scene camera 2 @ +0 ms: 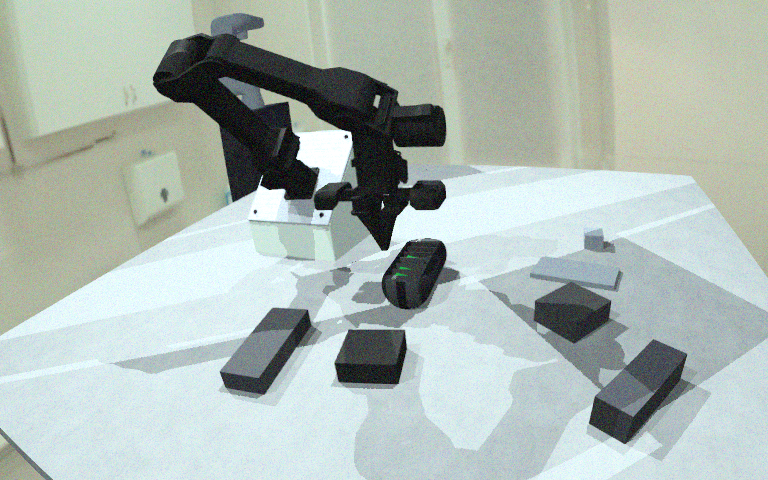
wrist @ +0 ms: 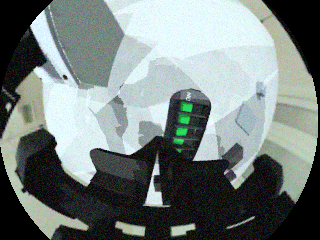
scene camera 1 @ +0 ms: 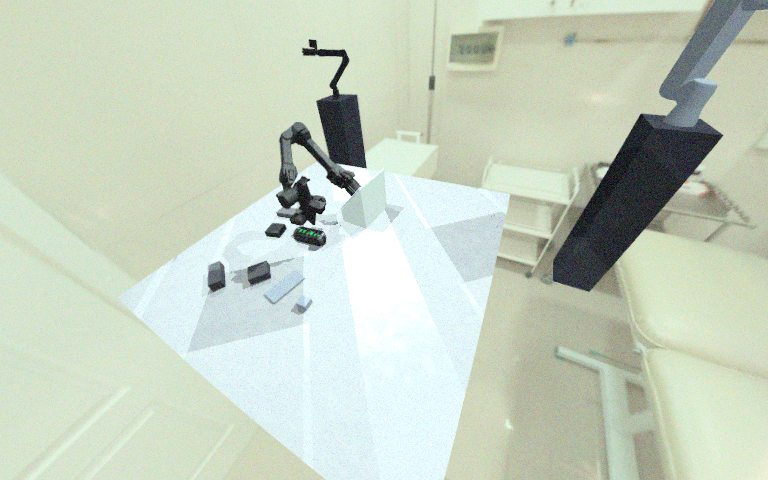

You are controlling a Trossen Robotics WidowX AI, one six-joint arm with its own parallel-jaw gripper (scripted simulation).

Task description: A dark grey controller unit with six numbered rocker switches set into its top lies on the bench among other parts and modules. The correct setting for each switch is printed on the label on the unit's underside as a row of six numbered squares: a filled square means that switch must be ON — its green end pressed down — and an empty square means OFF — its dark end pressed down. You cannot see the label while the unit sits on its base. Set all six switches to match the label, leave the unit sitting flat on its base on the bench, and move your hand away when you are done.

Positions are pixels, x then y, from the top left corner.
Labels:
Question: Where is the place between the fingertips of my gripper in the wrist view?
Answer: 158,138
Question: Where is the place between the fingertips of my gripper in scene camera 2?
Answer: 385,249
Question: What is my gripper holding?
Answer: Nothing.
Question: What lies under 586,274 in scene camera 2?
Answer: A flat plate.

